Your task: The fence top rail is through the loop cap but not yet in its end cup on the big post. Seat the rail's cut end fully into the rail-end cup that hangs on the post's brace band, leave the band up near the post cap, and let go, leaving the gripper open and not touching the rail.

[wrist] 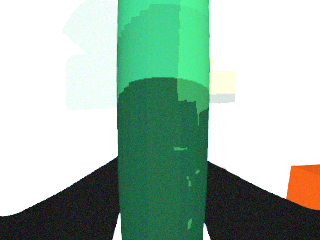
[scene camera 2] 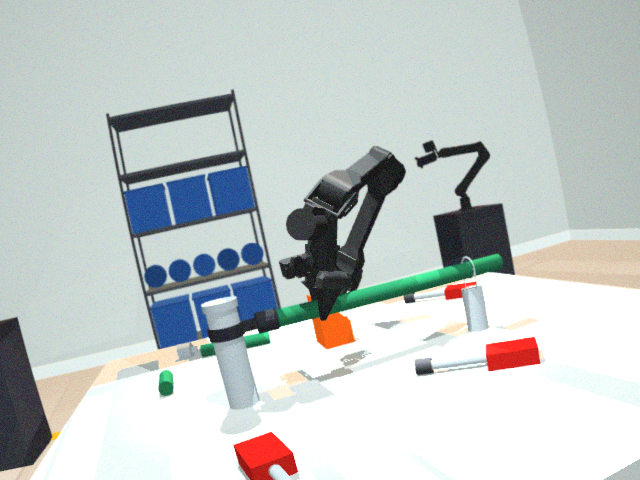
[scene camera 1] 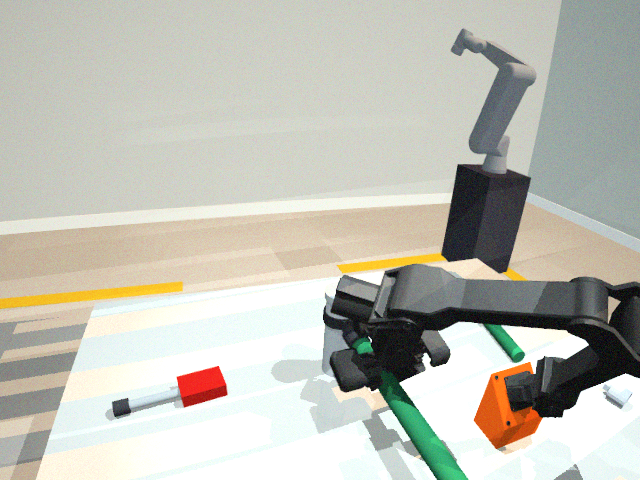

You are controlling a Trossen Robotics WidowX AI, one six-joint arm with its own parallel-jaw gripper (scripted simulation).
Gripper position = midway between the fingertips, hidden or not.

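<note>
I can see my gripper (scene camera 1: 381, 386), which is also visible in the wrist view (wrist: 159, 164) and in scene camera 2 (scene camera 2: 320, 319). There is a top rail (scene camera 2: 360, 298), and the wrist view shows the rail too (wrist: 163, 62). A big grey post (scene camera 2: 233, 359) appears as well, visible also in scene camera 1 (scene camera 1: 333, 339), and with it I see a small grey post (scene camera 2: 476, 313).
</note>
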